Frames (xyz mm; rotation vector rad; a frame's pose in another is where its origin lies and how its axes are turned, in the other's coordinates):
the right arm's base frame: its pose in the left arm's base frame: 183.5 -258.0 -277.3 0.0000 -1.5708 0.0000
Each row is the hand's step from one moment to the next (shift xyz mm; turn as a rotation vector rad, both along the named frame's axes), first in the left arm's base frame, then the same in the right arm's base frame.
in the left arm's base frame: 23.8 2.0 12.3 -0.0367 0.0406 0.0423
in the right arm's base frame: 12.3 2.0 -23.8 0.0423 0.0406 0.0367
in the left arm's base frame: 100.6 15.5 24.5 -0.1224 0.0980 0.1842
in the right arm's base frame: 24.5 15.5 -100.6 0.1842 0.0980 0.1224
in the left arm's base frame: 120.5 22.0 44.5 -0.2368 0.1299 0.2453
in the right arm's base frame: 44.5 22.0 -120.5 0.2453 0.1299 0.2368
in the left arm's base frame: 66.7 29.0 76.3 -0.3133 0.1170 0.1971
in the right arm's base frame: 76.3 29.0 -66.7 0.1971 0.1170 0.3133
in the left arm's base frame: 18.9 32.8 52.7 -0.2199 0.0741 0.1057
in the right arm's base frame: 52.7 32.8 -18.9 0.1057 0.0741 0.2199
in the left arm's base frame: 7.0 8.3 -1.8 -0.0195 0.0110 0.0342
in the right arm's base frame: -1.8 8.3 -7.0 0.0342 0.0110 0.0195
